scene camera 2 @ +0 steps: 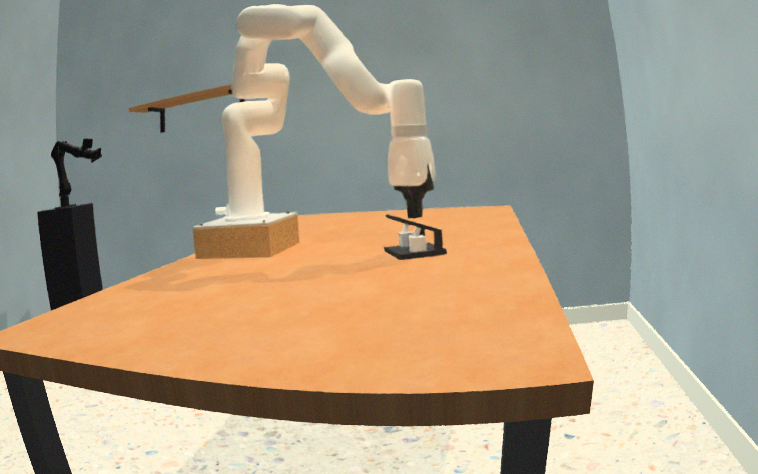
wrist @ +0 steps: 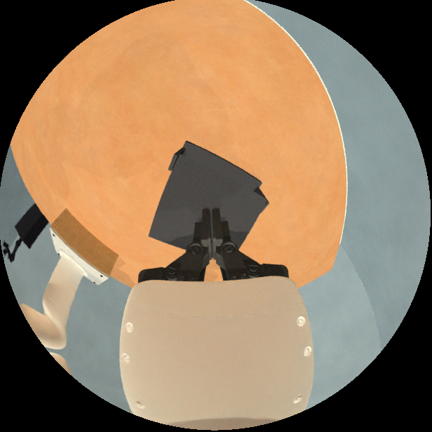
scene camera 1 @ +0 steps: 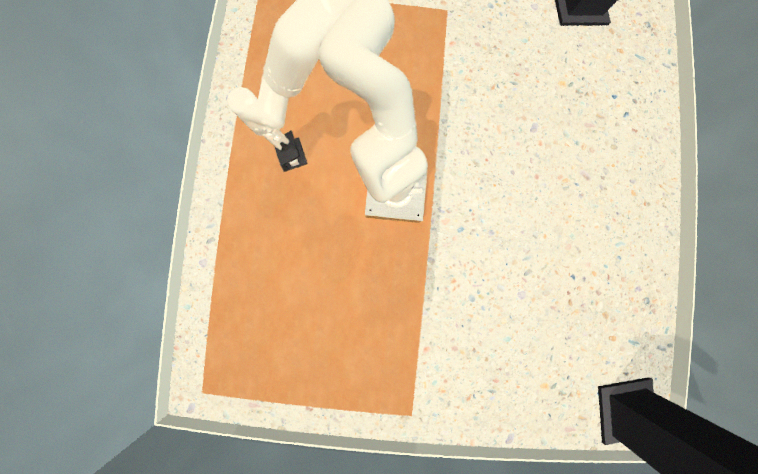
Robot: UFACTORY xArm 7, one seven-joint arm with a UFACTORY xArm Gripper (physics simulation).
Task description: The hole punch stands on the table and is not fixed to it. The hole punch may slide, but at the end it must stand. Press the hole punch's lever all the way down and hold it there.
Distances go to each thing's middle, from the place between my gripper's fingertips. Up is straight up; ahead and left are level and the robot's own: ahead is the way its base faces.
Right now my hand is 10 mm past the hole punch lever (wrist: 191,186) and 10 mm above it. Also, from my hand: black hole punch (scene camera 2: 409,247) (30 mm below, 10 mm behind).
